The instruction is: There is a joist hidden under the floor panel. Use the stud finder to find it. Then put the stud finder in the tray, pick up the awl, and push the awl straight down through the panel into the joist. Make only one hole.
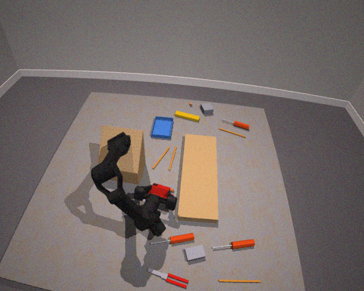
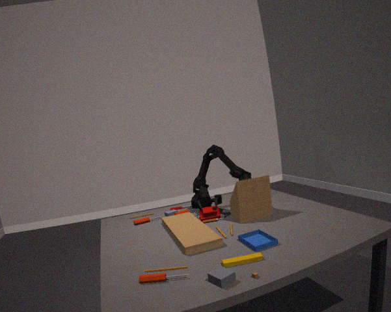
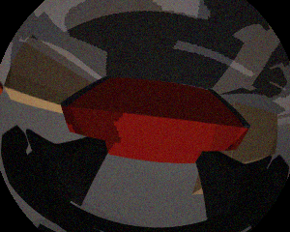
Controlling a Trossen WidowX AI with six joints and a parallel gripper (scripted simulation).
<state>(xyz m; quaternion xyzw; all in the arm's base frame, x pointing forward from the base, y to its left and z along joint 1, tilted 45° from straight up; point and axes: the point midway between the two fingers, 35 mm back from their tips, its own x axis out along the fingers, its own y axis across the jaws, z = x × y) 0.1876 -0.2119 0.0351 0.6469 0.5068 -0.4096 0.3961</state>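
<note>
Now: the red stud finder 1 cm below my gripper tip and 1 cm behind it. Round my gripper tip: awl (5 cm below, 4 cm to the left, 1 cm behind); then blue tray (47 cm to the left, 6 cm behind, 5 cm below); then yellow bar (60 cm to the left, 8 cm ahead, 5 cm below).
</note>
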